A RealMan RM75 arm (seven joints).
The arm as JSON. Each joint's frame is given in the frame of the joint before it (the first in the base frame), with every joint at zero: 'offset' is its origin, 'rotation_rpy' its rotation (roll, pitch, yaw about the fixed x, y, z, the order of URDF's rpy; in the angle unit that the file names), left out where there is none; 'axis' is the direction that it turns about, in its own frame. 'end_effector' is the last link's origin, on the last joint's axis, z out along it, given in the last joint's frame.
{
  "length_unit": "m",
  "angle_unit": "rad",
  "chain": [
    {
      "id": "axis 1",
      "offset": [
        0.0,
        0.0,
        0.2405
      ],
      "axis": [
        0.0,
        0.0,
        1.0
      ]
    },
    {
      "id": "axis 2",
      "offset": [
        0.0,
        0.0,
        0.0
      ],
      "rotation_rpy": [
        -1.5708,
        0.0,
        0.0
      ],
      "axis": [
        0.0,
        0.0,
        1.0
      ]
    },
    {
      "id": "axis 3",
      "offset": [
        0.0,
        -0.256,
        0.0
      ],
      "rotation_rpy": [
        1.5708,
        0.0,
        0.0
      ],
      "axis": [
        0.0,
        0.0,
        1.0
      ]
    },
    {
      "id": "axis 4",
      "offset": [
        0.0,
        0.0,
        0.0
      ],
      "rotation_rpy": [
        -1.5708,
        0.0,
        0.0
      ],
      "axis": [
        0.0,
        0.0,
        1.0
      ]
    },
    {
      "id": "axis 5",
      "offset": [
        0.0,
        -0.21,
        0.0
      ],
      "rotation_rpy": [
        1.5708,
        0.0,
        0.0
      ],
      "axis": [
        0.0,
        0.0,
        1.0
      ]
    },
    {
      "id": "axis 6",
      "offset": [
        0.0,
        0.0,
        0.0
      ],
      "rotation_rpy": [
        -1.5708,
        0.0,
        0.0
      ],
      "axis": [
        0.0,
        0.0,
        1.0
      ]
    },
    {
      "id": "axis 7",
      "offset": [
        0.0,
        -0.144,
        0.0
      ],
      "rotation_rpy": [
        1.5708,
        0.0,
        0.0
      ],
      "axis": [
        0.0,
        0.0,
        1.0
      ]
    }
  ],
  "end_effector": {
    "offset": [
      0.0,
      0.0,
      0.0
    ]
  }
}
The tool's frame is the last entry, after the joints.
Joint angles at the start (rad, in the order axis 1, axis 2, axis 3, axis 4, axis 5, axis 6, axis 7):
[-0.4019 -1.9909 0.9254 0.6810 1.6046 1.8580 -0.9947]
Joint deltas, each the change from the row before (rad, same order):
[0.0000 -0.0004 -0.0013 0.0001 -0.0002 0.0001 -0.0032]
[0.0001 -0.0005 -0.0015 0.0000 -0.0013 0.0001 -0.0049]
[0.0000 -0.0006 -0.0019 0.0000 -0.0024 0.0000 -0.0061]
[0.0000 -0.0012 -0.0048 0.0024 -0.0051 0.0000 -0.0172]
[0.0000 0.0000 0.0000 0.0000 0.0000 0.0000 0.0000]
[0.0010 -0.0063 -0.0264 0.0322 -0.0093 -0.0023 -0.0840]
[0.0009 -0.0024 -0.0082 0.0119 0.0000 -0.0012 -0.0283]
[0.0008 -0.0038 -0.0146 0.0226 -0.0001 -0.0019 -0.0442]
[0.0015 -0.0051 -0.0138 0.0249 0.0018 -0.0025 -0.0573]
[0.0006 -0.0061 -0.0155 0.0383 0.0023 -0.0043 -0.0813]
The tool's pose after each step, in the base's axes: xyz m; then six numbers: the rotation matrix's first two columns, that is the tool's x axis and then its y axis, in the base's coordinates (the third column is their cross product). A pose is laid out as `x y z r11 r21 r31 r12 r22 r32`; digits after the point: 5 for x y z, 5 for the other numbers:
-0.24522 0.28385 0.03721 0.74746 -0.11428 0.65440 0.02732 -0.97897 -0.20217
-0.24510 0.28395 0.03739 0.74602 -0.11020 0.65674 0.03200 -0.97914 -0.20064
-0.24487 0.28418 0.03769 0.74381 -0.10554 0.66000 0.03786 -0.97922 -0.19925
-0.24420 0.28490 0.03877 0.73916 -0.09389 0.66695 0.05184 -0.97937 -0.19532
-0.24420 0.28490 0.03877 0.73916 -0.09389 0.66695 0.05184 -0.97937 -0.19532
-0.24078 0.28899 0.04536 0.72683 -0.04874 0.68508 0.10507 -0.97785 -0.18104
-0.23992 0.29005 0.04725 0.72403 -0.03243 0.68901 0.12231 -0.97703 -0.17452
-0.23811 0.29212 0.05103 0.71965 -0.01148 0.69424 0.14650 -0.97484 -0.16799
-0.23624 0.29390 0.05440 0.71360 0.02219 0.70020 0.17925 -0.97201 -0.15188
-0.23285 0.29671 0.05941 0.70568 0.06692 0.70536 0.22063 -0.96679 -0.12901

